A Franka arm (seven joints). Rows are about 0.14 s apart.
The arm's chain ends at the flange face. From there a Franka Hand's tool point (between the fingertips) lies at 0.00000 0.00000 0.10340 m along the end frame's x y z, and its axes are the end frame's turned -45 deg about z.
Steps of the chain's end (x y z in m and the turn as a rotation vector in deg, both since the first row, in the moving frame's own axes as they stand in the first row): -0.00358, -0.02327, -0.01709, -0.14, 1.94, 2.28; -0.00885, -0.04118, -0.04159, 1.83, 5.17, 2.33; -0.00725, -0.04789, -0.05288, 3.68, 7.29, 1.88; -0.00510, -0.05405, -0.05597, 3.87, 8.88, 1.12
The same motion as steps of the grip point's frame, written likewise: 0.01617, -0.01629, -0.01715, -1.47, 1.27, 2.28; 0.03169, -0.03094, -0.04206, -2.36, 4.95, 2.33; 0.04261, -0.03417, -0.05393, -2.55, 7.76, 1.88; 0.05074, -0.03530, -0.05744, -3.54, 9.02, 1.12
